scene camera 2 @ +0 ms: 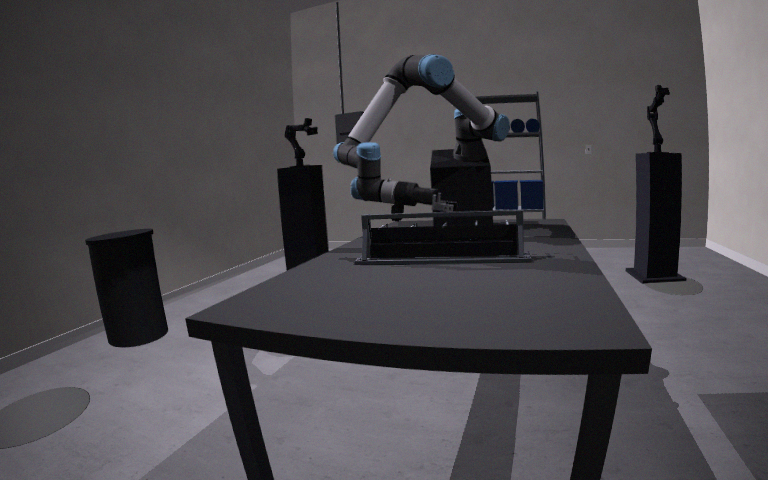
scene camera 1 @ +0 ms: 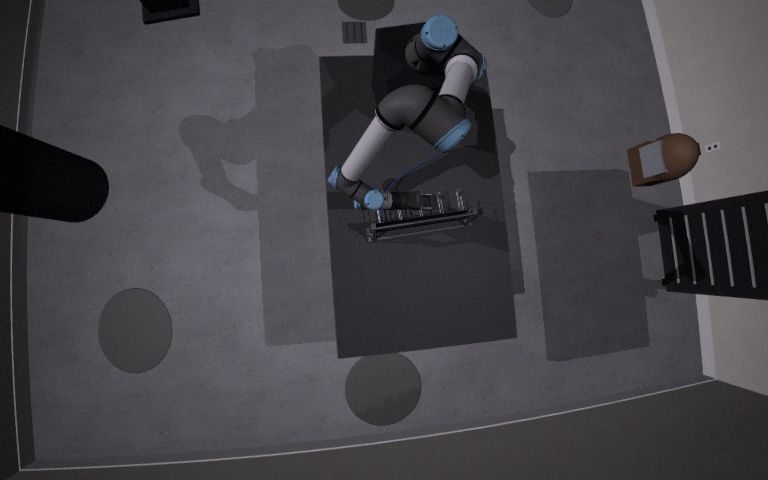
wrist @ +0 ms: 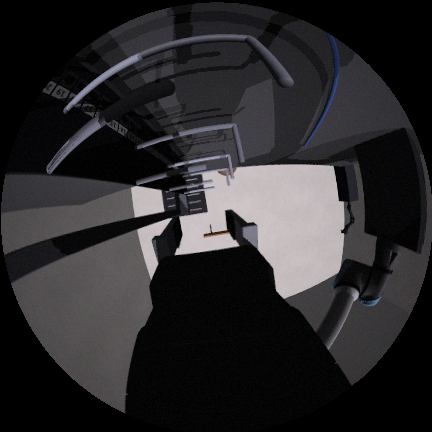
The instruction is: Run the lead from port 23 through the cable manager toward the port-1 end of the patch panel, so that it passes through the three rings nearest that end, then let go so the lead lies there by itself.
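The patch panel (scene camera 2: 441,249) stands upright in a grey frame on the table. Wire rings of the cable manager (scene camera 1: 459,199) (wrist: 237,142) stick out from its side facing the robot base. In the wrist view, port labels (wrist: 90,107) run along the panel, their numbers falling away from the camera. The blue lead (scene camera 1: 416,165) (wrist: 336,80) lies in an arc on the robot-base side; in the wrist view its visible part is outside the rings, apart from the fingers. Its panel end is hidden. My gripper (scene camera 1: 428,200) (scene camera 2: 445,204) (wrist: 202,222) is open and empty, level beside the rings and pointing along the row.
The dark table (scene camera 1: 424,300) (scene camera 2: 419,305) carries the panel frame. The robot's black pedestal (scene camera 2: 459,183) stands at the table's back. The frame's top bar (scene camera 2: 441,214) runs close below the gripper in scene view 2. A black bin (scene camera 2: 129,291) stands on the floor.
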